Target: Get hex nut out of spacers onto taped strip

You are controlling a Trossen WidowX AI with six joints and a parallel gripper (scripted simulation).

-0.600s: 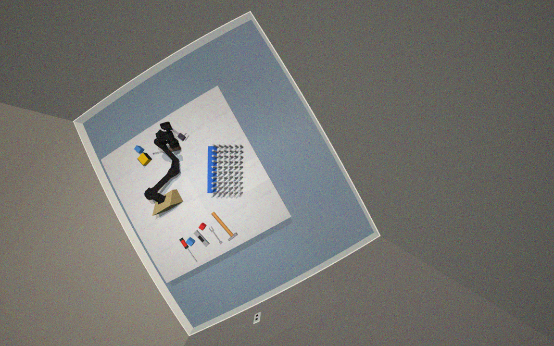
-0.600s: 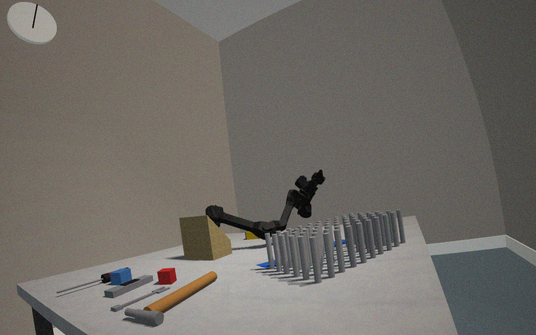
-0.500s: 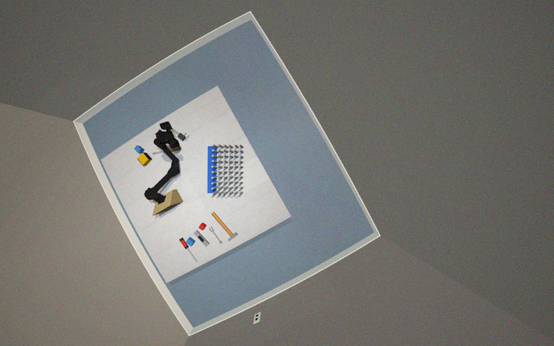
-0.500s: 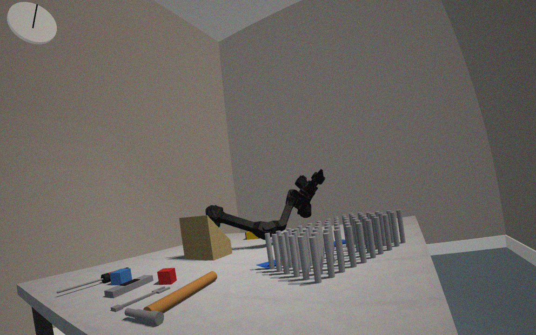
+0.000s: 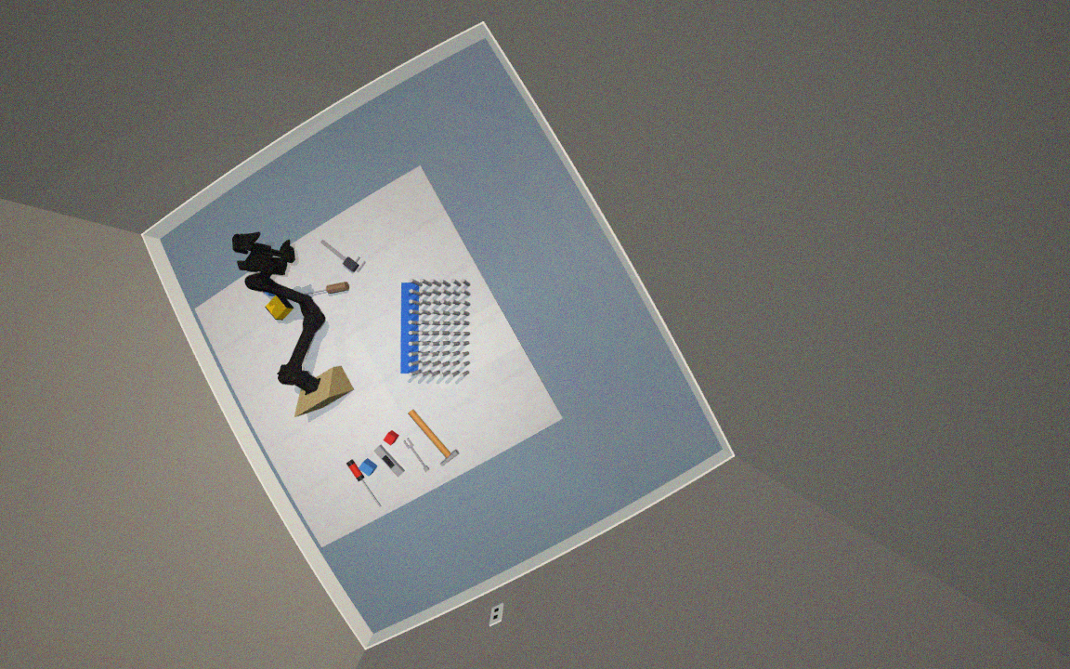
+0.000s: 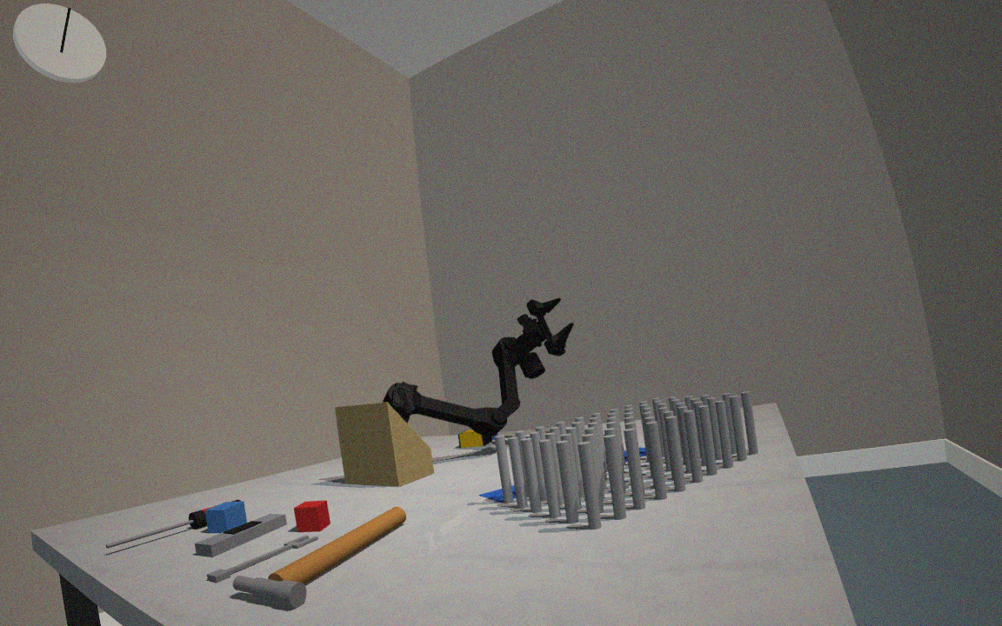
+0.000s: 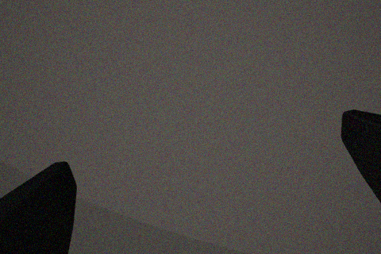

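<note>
My gripper tip is 41 cm to the left of the blue taped strip, 36 cm above it and 19 cm short of it. From my gripper tip the other things lie so: wrench 94 cm to the right, 36 cm below; grey bar 92 cm to the right, 35 cm below, 13 cm behind; red cube 83 cm to the right, 34 cm below, 7 cm behind.
</note>
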